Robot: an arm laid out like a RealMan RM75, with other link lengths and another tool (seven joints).
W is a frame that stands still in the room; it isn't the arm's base.
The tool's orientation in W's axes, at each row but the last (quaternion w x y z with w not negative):
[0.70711 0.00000 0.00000 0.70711]
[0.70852 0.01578 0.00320 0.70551]
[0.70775 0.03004 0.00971 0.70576]
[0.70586 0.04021 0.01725 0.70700]
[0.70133 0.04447 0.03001 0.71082]
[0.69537 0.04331 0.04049 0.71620]
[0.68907 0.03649 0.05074 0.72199]
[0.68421 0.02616 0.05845 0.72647]
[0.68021 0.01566 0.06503 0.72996]
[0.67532 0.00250 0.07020 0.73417]
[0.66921 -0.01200 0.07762 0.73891]
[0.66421 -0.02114 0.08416 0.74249]
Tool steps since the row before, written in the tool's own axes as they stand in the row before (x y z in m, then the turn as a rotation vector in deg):
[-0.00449 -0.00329 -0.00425 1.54 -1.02 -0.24]
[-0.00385 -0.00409 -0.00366 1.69 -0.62 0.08]
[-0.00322 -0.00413 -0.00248 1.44 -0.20 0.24]
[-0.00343 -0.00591 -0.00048 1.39 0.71 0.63]
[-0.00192 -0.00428 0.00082 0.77 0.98 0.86]
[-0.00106 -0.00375 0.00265 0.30 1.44 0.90]
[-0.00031 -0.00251 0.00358 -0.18 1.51 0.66]
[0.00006 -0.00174 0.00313 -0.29 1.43 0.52]
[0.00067 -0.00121 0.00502 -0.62 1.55 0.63]
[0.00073 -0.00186 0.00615 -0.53 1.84 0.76]
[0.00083 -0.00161 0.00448 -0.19 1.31 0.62]
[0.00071 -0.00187 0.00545 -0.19 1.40 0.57]
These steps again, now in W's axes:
[0.00329 -0.00449 -0.00425 1.02 1.54 -0.24]
[0.00397 -0.00380 -0.00384 0.63 1.69 0.09]
[0.00397 -0.00316 -0.00280 0.22 1.43 0.27]
[0.00585 -0.00340 -0.00107 -0.66 1.37 0.73]
[0.00437 -0.00187 0.00033 -0.89 0.74 0.97]
[0.00407 -0.00095 0.00218 -1.33 0.26 1.07]
[0.00294 -0.00011 0.00325 -1.41 -0.23 0.84]
[0.00209 0.00031 0.00289 -1.34 -0.34 0.70]
[0.00171 0.00112 0.00479 -1.42 -0.67 0.85]
[0.00239 0.00148 0.00582 -1.70 -0.59 1.00]
[0.00189 0.00155 0.00416 -1.22 -0.23 0.76]
[0.00221 0.00173 0.00509 -1.32 -0.24 0.72]

